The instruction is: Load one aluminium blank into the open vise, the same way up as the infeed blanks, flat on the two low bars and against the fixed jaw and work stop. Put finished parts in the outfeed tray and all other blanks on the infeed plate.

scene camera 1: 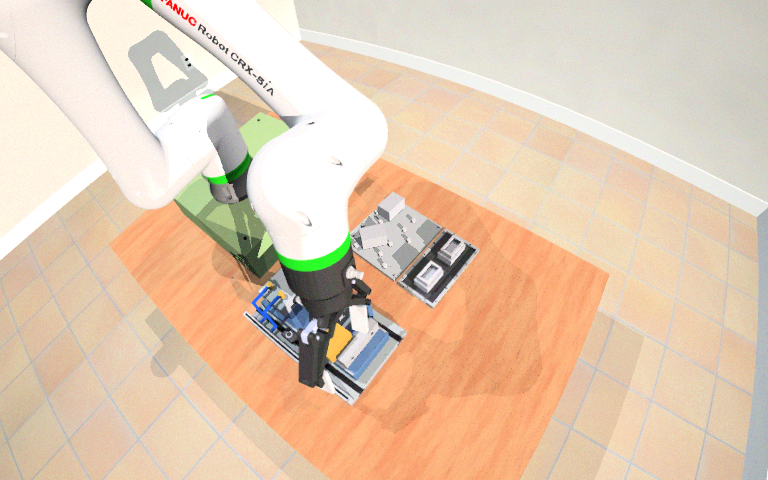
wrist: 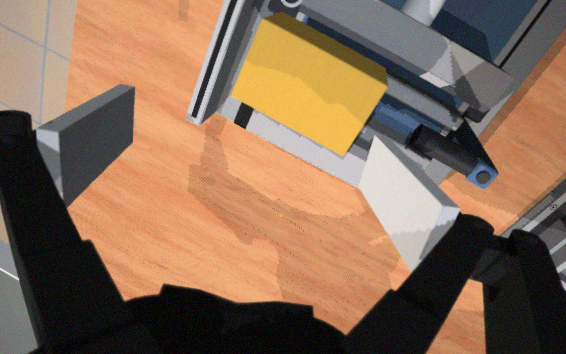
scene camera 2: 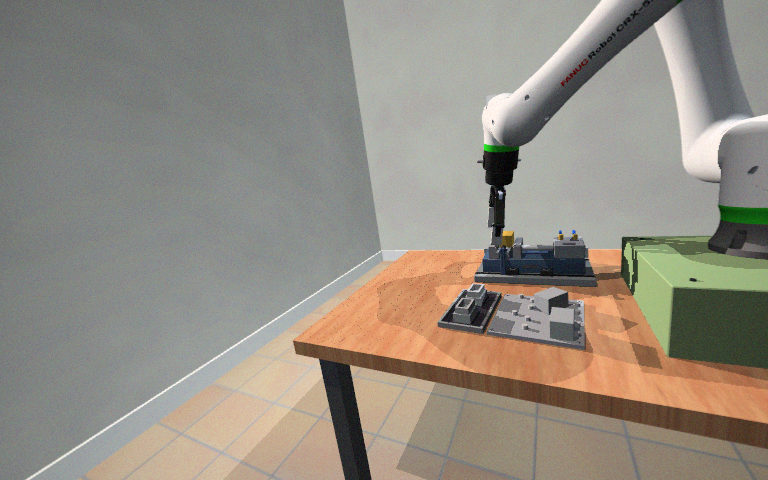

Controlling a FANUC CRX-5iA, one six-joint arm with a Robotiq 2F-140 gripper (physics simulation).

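Frame: origin at the arm's base, x ahead, y left, z up, level; metres.
Where they show: gripper, fingertip midpoint: (scene camera 1: 344,358) (wrist: 251,138) (scene camera 2: 493,235); arm's base, origin of the base link: (scene camera 1: 237,181) (scene camera 2: 763,250).
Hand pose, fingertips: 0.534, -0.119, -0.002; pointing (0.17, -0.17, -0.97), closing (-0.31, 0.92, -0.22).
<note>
Each offset is from my fingertips to the centre of the thing, as dx, dy, dz. "pt": to the spot under its first point.
A yellow block {-0.039, +0.010, -0.009} (scene camera 1: 338,342) (scene camera 2: 508,238) (wrist: 315,85) sits at the vise's jaw opening and sticks up above the jaws; whether it touches the low bars is hidden. The fixed jaw (wrist: 300,145) is partly covered by it in the wrist view; the moving jaw (wrist: 400,40) lies on the other side. A dark rod on a blue bracket {pt -0.050, +0.107, -0.008} (wrist: 482,175) is beside one end. My gripper (scene camera 1: 342,352) (scene camera 2: 496,237) (wrist: 251,138) is open and empty, its fingers low and wide apart at the vise's fixed-jaw end. Two grey blanks {-0.215, +0.360, -0.081} (scene camera 1: 391,206) (scene camera 2: 563,323) stand on the infeed plate {-0.164, +0.306, -0.103} (scene camera 1: 396,263) (scene camera 2: 509,328).
The outfeed tray (scene camera 1: 433,305) (scene camera 2: 464,326) holds two parts with pockets {pt -0.019, +0.265, -0.080} (scene camera 1: 428,275) {pt -0.029, +0.382, -0.071} (scene camera 2: 464,310), beside the infeed plate. Blue hoses {pt -0.242, -0.040, -0.087} (scene camera 1: 263,308) stand at the vise's rear. A raised side rail {pt +0.005, -0.048, -0.057} (wrist: 212,70) runs near the left finger. The green robot base (scene camera 2: 730,305) stands behind.
</note>
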